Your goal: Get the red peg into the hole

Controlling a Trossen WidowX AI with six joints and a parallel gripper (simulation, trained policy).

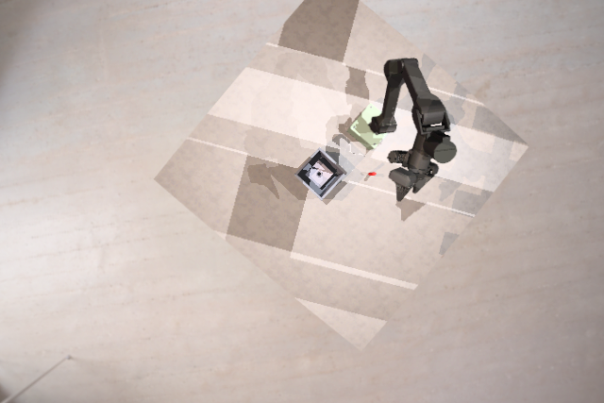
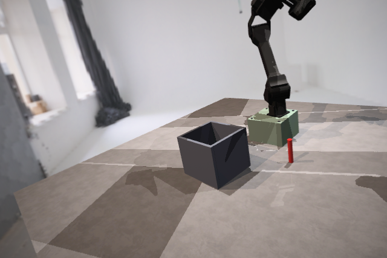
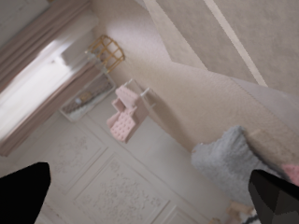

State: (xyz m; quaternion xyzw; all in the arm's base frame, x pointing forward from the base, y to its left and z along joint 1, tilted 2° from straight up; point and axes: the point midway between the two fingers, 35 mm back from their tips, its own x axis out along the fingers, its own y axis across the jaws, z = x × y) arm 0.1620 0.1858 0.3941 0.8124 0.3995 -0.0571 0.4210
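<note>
Right now the red peg is 430 mm below my gripper tip, 50 mm to the right of it and 50 mm behind it.
</note>
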